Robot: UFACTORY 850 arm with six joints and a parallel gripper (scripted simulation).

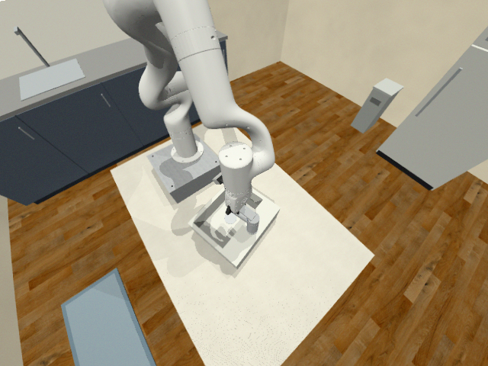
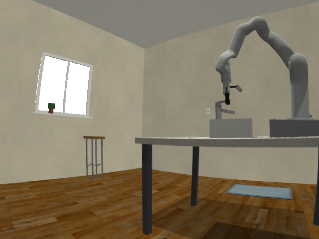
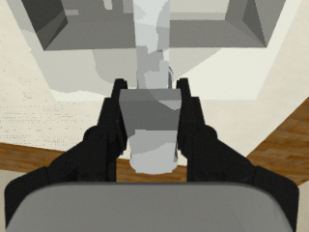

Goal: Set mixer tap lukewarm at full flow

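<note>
Right now my hand is 3 cm short of the grey lever and 1 cm to the right of it. From my hand the other things lie so: grey mixer tap: 5 cm ahead, 1 cm to the left, 4 cm below; then sink basin: 4 cm behind, 1 cm to the right, 23 cm below.
</note>
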